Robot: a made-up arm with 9 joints. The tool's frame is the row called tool.
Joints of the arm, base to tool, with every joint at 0 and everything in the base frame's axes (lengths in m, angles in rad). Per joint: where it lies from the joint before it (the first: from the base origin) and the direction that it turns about. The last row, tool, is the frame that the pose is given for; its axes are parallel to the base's.
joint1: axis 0 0 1 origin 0.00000 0.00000 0.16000
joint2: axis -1 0 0 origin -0.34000 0.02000 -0.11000
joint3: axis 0 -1 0 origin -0.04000 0.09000 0.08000
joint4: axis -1 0 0 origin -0.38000 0.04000 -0.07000
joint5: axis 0 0 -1 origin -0.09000 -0.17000 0.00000
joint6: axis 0 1 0 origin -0.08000 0.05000 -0.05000
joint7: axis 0 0 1 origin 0.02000 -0.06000 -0.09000
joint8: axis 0 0 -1 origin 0.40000 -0.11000 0.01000
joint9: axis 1 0 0 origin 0.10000 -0.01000 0.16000
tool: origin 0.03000 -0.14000 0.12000
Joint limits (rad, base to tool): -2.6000..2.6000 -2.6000..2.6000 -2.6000..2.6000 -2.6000..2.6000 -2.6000..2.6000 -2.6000..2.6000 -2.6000..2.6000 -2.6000..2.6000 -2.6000..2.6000
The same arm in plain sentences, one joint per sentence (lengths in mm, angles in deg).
The arm has nine revolute joints in a row. What follows holds with every joint at zero, and every direction is one of the base frame's.
Joint 1 is mounted 160 mm along +z from the base frame's origin and turns about +z, from -148.97 to 148.97 deg.
Joint 2 is mounted 340 mm along -x and 20 mm along +y and 110 mm along -z from joint 1 and turns about -x, from -148.97 to 148.97 deg.
Joint 3 is mounted 40 mm along -x and 90 mm along +y and 80 mm along +z from joint 2 and turns about -y, from -148.97 to 148.97 deg.
Joint 4 is mounted 380 mm along -x and 40 mm along +y and 70 mm along -z from joint 3 and turns about -x, from -148.97 to 148.97 deg.
Joint 5 is mounted 90 mm along -x and 170 mm along -y from joint 4 and turns about -z, from -148.97 to 148.97 deg.
Joint 6 is mounted 80 mm along -x and 50 mm along +y and 50 mm along -z from joint 5 and turns about +y, from -148.97 to 148.97 deg.
Joint 7 is mounted 20 mm along +x and 60 mm along -y and 90 mm along -z from joint 6 and turns about +z, from -148.97 to 148.97 deg.
Joint 8 is mounted 400 mm along +x and 110 mm along -y and 10 mm along +z from joint 7 and turns about -z, from -148.97 to 148.97 deg.
Joint 9 is mounted 100 mm along +x and 10 mm along -y and 160 mm along +z from joint 8 and turns about +x, from -148.97 to 148.97 deg.
The tool frame, which is the frame that the pose is given for, is mounted 30 mm along +x and 140 mm along -y and 120 mm along +z from joint 9; its axes are parallel to the base frame's.

